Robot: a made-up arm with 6 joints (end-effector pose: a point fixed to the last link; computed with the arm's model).
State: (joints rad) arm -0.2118 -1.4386 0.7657 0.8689 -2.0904 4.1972
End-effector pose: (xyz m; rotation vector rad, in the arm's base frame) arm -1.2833 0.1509 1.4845 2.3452 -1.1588 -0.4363
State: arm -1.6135 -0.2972 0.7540 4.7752 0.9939 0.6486
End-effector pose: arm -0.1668 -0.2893 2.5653 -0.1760 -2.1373 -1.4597
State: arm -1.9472 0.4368 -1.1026 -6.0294 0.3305 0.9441
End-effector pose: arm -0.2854 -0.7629 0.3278 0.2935 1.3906 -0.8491
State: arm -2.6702 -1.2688 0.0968 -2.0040 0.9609 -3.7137
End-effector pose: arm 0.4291 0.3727 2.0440 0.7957 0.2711 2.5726
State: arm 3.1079 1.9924 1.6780 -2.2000 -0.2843 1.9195
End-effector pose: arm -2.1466 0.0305 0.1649 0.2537 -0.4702 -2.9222
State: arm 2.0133 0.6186 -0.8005 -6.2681 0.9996 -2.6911
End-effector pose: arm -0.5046 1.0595 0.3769 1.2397 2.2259 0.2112
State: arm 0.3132 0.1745 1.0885 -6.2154 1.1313 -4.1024
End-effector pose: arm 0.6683 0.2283 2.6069 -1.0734 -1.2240 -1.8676
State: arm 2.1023 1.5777 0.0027 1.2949 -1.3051 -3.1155
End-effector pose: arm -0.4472 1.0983 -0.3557 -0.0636 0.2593 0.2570
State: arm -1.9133 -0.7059 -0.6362 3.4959 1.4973 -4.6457
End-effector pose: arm -0.2629 -0.5474 1.4293 -1.6699 0.3566 2.4641
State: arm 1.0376 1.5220 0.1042 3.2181 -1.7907 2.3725
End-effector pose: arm 0.7735 1.3377 -0.1525 0.8758 0.1022 1.1903
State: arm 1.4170 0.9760 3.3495 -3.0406 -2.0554 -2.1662
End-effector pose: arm -0.0139 0.0176 1.5644 -1.8072 1.0758 1.8434
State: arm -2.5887 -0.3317 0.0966 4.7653 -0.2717 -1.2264
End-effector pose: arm -0.7202 -0.5025 2.1601 0.9235 -2.3756 -0.4018
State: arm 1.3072 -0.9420 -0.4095 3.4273 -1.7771 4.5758
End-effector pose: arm -0.0215 0.1155 1.9881 0.4111 -1.9274 -0.6900
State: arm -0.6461 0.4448 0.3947 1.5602 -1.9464 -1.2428
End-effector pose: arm 1.0781 -1.0278 1.6080 -0.1486 0.4860 -2.5541
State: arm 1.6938 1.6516 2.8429 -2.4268 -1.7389 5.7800
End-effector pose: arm -0.2547 1.0888 1.6236 0.3041 -0.8591 -1.9900
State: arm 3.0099 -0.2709 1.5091 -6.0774 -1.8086 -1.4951
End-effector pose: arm 0.2610 0.0024 2.4588 0.2996 1.9979 2.0540
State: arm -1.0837 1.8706 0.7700 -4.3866 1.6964 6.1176
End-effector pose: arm 0.8803 -1.2917 -0.3788 -0.2753 -0.0860 0.8329
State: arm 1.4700 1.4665 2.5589 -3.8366 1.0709 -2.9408
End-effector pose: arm 0.0474 1.4989 1.7600 0.1813 0.0332 2.0725
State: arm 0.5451 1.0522 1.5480 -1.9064 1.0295 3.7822
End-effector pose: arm 1.6420 0.8212 1.7479 -1.5966 0.3243 -0.3037
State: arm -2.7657 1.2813 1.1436 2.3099 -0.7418 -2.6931
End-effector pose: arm -2.0467 -0.7088 1.0417 0.5871 0.6144 2.9207
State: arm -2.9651 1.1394 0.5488 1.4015 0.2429 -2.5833
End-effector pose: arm -2.0030 -0.4016 0.5570 1.0457 -1.6628 -2.4177
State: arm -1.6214 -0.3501 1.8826 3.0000 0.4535 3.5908
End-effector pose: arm 0.0576 0.9115 2.3647 -1.6705 -1.1433 -1.3457
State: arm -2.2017 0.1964 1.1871 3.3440 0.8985 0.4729
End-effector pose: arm -0.5664 -0.7262 2.4912 1.0052 -2.5510 -0.7091
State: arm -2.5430 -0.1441 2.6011 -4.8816 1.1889 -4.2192
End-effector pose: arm 0.9275 0.4285 1.7764 -0.0622 0.0180 -0.5560
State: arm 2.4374 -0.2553 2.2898 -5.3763 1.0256 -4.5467
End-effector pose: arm 0.7574 -0.8063 1.9209 0.6634 -0.3849 -1.4380
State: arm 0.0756 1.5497 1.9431 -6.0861 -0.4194 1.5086
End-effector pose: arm 2.0754 0.1425 1.2450 -1.6904 0.0176 0.0126
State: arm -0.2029 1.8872 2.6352 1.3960 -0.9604 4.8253
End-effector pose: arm 1.6428 -0.4899 1.2697 0.3536 -0.6008 -1.0702
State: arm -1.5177 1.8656 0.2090 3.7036 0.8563 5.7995
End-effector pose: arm -0.0224 -0.9778 -0.6773 -0.4239 0.7817 1.8965
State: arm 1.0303 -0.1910 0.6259 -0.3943 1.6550 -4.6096
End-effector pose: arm 0.2772 0.3248 2.4961 0.3892 -1.2340 -1.0669
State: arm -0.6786 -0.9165 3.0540 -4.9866 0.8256 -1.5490
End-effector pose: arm -0.7894 0.8041 0.2575 1.6466 1.5722 -0.2228
